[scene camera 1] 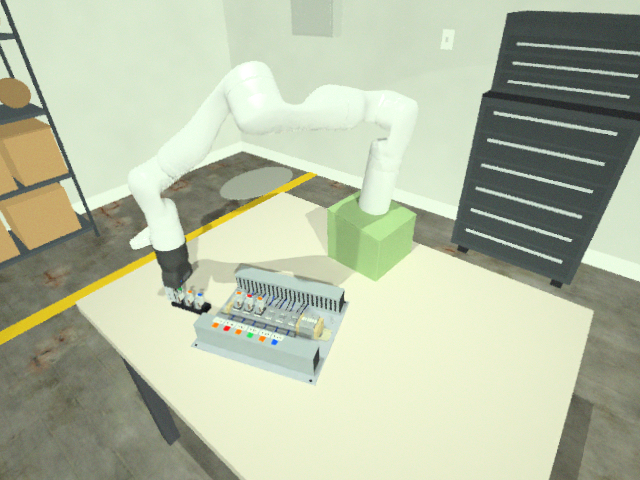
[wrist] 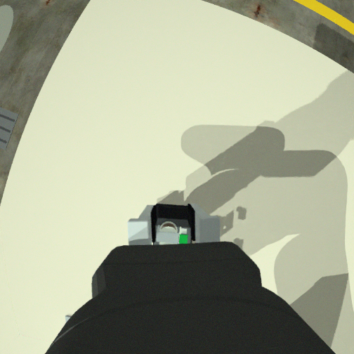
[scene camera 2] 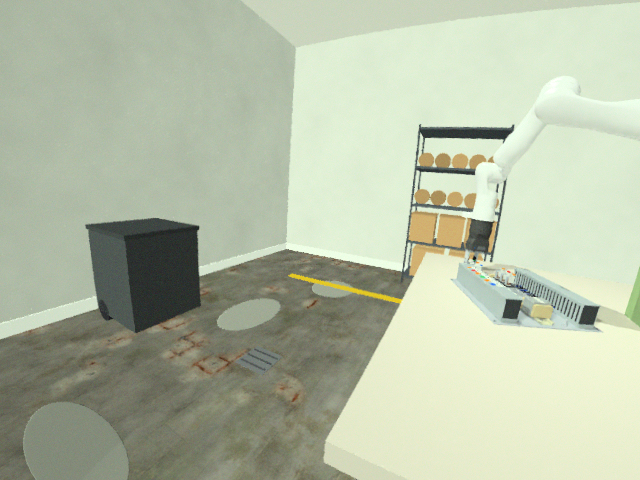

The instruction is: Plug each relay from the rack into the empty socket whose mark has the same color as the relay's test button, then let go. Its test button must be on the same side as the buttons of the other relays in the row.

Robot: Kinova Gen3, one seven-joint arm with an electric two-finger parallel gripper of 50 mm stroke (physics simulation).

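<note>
My gripper is shut on the relay with the green test button, at the left end of the black rack. The green button is right of centre in the wrist view. Whether this relay is seated or slightly raised is hard to tell. The orange-button relay and the blue-button relay stand in the rack. Three relays, orange, red and orange, stand in the row. Right of them are empty sockets. Their marks are green, orange and blue.
A slotted grey wire duct runs behind the row; a second grey duct with the marks runs in front. A beige block ends the row. The green arm base stands at the back.
</note>
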